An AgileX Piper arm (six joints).
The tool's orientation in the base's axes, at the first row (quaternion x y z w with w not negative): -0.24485, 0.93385, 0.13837, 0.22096
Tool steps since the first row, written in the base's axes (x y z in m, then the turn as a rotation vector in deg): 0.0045, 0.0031, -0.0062, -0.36, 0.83, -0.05; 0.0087, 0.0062, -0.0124, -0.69, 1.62, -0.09; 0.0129, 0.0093, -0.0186, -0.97, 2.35, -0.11; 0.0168, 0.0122, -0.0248, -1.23, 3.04, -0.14; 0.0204, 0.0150, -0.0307, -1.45, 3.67, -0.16; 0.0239, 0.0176, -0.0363, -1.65, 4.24, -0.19; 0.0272, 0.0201, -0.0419, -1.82, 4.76, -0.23; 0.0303, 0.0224, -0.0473, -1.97, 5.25, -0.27; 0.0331, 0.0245, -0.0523, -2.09, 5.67, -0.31
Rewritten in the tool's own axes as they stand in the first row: -0.0018, -0.0007, 0.0080, -0.02, 0.88, 0.22; -0.0033, -0.0012, 0.0160, -0.06, 1.71, 0.43; -0.0048, -0.0017, 0.0239, -0.12, 2.46, 0.62; -0.0061, -0.0022, 0.0317, -0.17, 3.18, 0.81; -0.0072, -0.0026, 0.0391, -0.24, 3.82, 0.98; -0.0082, -0.0030, 0.0461, -0.30, 4.40, 1.15; -0.0091, -0.0035, 0.0530, -0.35, 4.92, 1.32; -0.0099, -0.0040, 0.0595, -0.41, 5.40, 1.48; -0.0105, -0.0044, 0.0656, -0.46, 5.81, 1.63
